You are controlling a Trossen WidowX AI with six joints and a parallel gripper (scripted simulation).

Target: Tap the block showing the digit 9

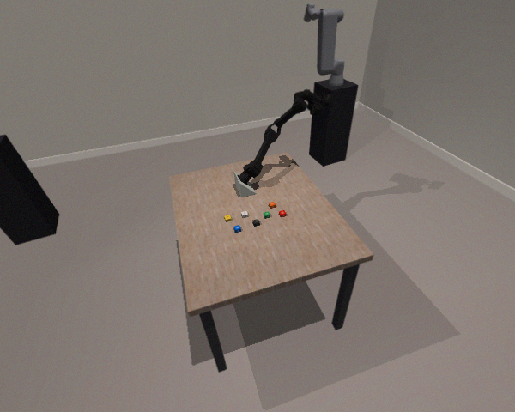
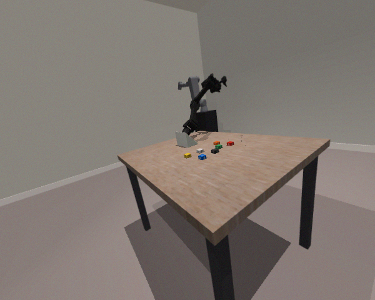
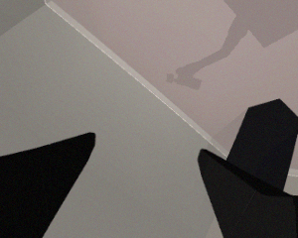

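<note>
Right now my gripper tip is 53 cm to the left of the red block, 40 cm short of it and 38 cm above it. Round my gripper tip: green block (61 cm to the right, 38 cm below, 37 cm ahead); white block (72 cm to the right, 38 cm below, 31 cm ahead); orange block (55 cm to the right, 38 cm below, 30 cm ahead).
</note>
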